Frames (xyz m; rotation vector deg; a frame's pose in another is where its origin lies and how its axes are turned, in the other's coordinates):
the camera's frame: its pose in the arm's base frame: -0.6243 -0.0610 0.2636 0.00 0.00 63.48
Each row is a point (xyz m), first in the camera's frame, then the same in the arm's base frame.
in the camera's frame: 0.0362 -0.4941 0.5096
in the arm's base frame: -0.1660 -0.2492 0.7732
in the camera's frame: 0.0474 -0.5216 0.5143
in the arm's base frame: -0.1364 -0.2515 0.7779
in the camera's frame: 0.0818 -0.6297 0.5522
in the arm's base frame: -0.0243 -0.2690 0.8158
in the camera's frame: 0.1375 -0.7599 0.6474
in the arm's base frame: 0.1170 -0.2773 0.9110
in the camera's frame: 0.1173 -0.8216 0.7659
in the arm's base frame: 0.1632 -0.3229 1.0295
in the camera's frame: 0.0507 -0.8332 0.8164
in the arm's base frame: 0.1439 -0.3877 1.0800
